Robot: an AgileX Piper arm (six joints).
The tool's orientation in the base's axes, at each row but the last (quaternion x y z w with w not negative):
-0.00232, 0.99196, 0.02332, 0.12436
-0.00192, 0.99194, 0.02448, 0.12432
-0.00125, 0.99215, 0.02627, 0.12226
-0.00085, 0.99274, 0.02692, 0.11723
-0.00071, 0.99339, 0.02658, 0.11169
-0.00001, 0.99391, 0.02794, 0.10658
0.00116, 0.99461, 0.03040, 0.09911
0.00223, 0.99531, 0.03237, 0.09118
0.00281, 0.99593, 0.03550, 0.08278
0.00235, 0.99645, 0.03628, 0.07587
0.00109, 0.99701, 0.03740, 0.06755
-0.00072, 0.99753, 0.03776, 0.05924
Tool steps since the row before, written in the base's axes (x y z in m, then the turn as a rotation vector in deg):
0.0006, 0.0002, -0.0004, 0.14, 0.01, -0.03
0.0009, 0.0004, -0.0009, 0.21, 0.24, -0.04
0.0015, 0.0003, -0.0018, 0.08, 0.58, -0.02
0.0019, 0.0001, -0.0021, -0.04, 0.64, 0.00
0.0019, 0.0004, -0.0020, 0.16, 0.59, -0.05
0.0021, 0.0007, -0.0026, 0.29, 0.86, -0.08
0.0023, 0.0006, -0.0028, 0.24, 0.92, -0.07
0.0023, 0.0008, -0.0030, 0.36, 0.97, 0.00
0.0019, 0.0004, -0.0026, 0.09, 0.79, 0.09
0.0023, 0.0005, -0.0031, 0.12, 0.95, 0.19
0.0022, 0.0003, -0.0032, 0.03, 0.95, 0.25
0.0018, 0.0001, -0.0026, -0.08, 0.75, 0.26
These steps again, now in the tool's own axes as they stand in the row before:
-0.0005, 0.0002, 0.0005, -0.13, 0.01, 0.06
-0.0006, 0.0003, 0.0011, -0.19, 0.24, 0.10
-0.0010, 0.0002, 0.0021, -0.07, 0.58, 0.07
-0.0014, 0.0000, 0.0025, 0.04, 0.64, 0.03
-0.0014, 0.0003, 0.0024, -0.14, 0.59, 0.12
-0.0015, 0.0005, 0.0030, -0.26, 0.85, 0.19
-0.0017, 0.0004, 0.0032, -0.21, 0.91, 0.17
-0.0017, 0.0006, 0.0034, -0.34, 0.97, 0.13
-0.0014, 0.0002, 0.0029, -0.09, 0.79, -0.02
-0.0018, 0.0003, 0.0034, -0.14, 0.96, -0.10
-0.0017, 0.0001, 0.0035, -0.06, 0.97, -0.17
-0.0015, -0.0001, 0.0028, 0.05, 0.77, -0.21

